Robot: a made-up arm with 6 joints. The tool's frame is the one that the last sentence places. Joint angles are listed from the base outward.
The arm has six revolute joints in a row. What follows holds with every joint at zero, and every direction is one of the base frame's.
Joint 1 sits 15 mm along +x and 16 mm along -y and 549 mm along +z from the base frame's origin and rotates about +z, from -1.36 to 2.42 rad.
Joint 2 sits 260 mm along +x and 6 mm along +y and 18 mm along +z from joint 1 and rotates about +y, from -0.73 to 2.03 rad.
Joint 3 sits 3 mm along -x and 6 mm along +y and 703 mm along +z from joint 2 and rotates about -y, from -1.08 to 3.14 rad.
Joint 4 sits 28 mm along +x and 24 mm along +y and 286 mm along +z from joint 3 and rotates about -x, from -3.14 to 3.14 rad.
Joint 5 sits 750 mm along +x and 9 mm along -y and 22 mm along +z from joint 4 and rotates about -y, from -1.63 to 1.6 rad.
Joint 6 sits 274 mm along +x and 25 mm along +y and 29 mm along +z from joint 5 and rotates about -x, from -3.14 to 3.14 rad.
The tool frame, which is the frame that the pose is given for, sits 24 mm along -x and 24 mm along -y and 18 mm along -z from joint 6; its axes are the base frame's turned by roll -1.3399, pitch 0.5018 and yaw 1.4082 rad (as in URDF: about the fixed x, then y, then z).
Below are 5 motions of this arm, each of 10 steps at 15 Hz.
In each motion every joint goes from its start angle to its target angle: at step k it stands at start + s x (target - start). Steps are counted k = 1, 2, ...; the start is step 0. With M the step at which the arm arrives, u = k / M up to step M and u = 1 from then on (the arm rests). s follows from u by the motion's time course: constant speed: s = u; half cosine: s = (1 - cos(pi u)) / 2; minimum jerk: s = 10 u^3 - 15 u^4 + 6 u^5.
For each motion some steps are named. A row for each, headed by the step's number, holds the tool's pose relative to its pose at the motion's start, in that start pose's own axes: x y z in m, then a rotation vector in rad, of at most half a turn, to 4 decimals.
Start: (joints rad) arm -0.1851 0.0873 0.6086 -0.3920 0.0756 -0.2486
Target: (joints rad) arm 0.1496 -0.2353 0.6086 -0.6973 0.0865 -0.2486
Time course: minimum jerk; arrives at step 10
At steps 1, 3, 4, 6, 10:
1: 0.0029 -0.0027 0.0038 -0.0018 -0.0038 -0.0036
3: 0.0515 -0.0502 0.0744 -0.0325 -0.0726 -0.0696
4: 0.0911 -0.0964 0.1483 -0.0607 -0.1422 -0.1371
6: 0.1481 -0.1993 0.3319 -0.1171 -0.3102 -0.3026
10: 0.1554 -0.2793 0.4949 -0.1550 -0.4592 -0.4525

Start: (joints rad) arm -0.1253 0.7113 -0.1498 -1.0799 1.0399 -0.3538
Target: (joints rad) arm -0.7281 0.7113 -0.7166 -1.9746 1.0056 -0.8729
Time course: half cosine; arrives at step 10
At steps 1, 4, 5, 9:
1: -0.0269 -0.0045 -0.0172 0.0063 0.0307 -0.0249
4: -0.3998 -0.0547 -0.1705 0.0283 0.4355 -0.3748
5: -0.5827 -0.0706 -0.1965 -0.0024 0.6297 -0.5528
9: -1.0864 -0.0756 -0.1015 -0.2716 1.2142 -1.0893

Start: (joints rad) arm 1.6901 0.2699 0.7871 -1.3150 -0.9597 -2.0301
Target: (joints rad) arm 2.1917 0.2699 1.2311 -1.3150 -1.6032 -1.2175
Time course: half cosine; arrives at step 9
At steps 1, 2, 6, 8, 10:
1: -0.0163 0.0148 -0.0142 0.0122 0.0373 0.0256
2: -0.0644 0.0578 -0.0511 0.0506 0.1423 0.1015
6: -0.4270 0.3644 -0.1492 0.4700 0.7810 0.7360
8: -0.5414 0.4556 -0.1207 0.6675 0.9393 0.9817
10: -0.5561 0.4671 -0.1148 0.6964 0.9580 1.0161

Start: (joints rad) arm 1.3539 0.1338 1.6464 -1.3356 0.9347 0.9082
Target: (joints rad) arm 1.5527 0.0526 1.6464 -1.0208 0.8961 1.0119
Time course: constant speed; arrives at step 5
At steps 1, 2, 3, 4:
1: 0.0010 -0.0320 0.0103 -0.0300 -0.0036 0.0196
2: 0.0003 -0.0642 0.0193 -0.0603 -0.0049 0.0389
3: -0.0022 -0.0965 0.0270 -0.0907 -0.0040 0.0581
4: -0.0065 -0.1286 0.0335 -0.1210 -0.0008 0.0773

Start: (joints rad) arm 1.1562 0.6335 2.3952 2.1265 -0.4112 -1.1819
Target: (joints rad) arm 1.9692 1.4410 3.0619 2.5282 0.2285 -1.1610
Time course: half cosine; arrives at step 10
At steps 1, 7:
1: 0.0109 0.0024 0.0143 -0.0050 -0.0169 -0.0022
7: 0.0911 -0.1111 0.5862 -0.2402 -0.5366 -0.1648

